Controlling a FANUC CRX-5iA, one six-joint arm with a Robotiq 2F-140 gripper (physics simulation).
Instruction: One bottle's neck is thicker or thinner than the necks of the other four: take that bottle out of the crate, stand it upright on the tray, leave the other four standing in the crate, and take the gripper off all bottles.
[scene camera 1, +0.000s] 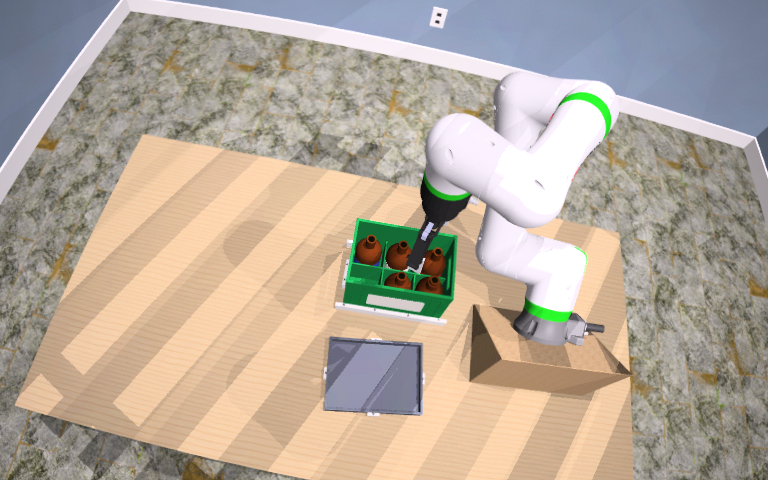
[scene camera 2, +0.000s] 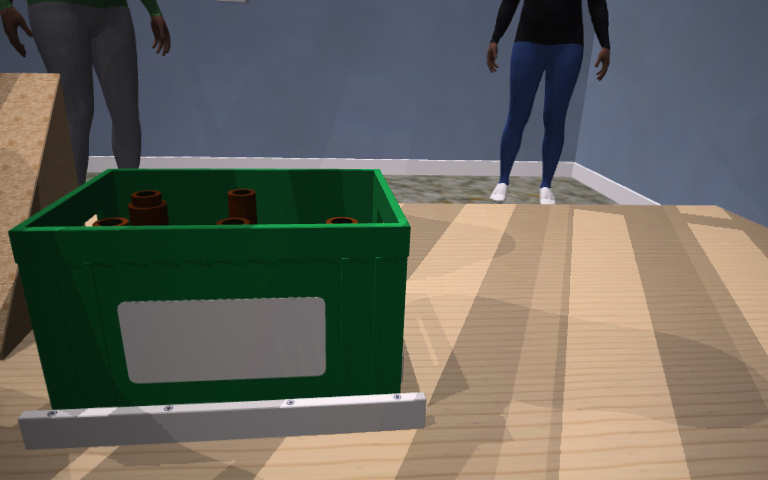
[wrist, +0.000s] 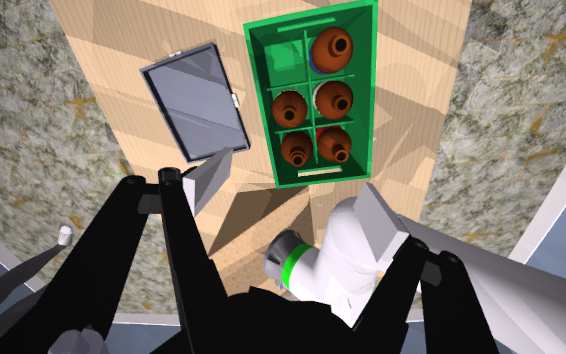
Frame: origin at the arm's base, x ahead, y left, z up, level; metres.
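Seen in the pictures: gripper, fingertip midpoint: (wrist: 295, 178); arm's base at its link origin: (scene camera 1: 540, 332) (wrist: 282, 253).
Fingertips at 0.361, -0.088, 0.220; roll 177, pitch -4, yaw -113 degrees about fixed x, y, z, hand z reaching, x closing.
Note:
Offsets run from my fingertips to a thing's top centre, as dx, dy, dz. "*": to the spot under its first point.
The green crate @(+0.031, -0.043, -0.163) (scene camera 1: 353, 294) (scene camera 2: 368, 316) (wrist: 367, 100) holds five upright brown bottles; one corner compartment @(* +0.119, -0.043, -0.294) (scene camera 1: 365, 273) (wrist: 285, 57) is empty. In the tray-side row, the bottle nearest the robot base (scene camera 1: 430, 285) (scene camera 2: 148, 213) (wrist: 296, 144) has a stepped neck, thicker below its mouth than the others look. Beside it is another bottle @(+0.031, +0.003, -0.175) (scene camera 1: 398, 281) (scene camera 2: 241, 204) (wrist: 288, 102). The other row has three bottles @(+0.120, -0.089, -0.175) (scene camera 1: 368, 251) @(+0.034, -0.088, -0.175) (scene camera 1: 398, 255) @(-0.060, -0.083, -0.175) (scene camera 1: 434, 263). The grey tray @(* +0.068, +0.234, -0.332) (scene camera 1: 370, 376) (wrist: 200, 100) holds no bottle. My gripper (scene camera 1: 415, 264) (wrist: 295, 178) is open and empty, above the crate.
The robot base stands on a wooden block (scene camera 1: 538, 373) (wrist: 260, 235) beside the crate. White rails (scene camera 1: 390, 314) (scene camera 2: 226, 418) run along the crate's foot. Small white clips sit around the tray. Two people stand beyond the table in scene camera 2.

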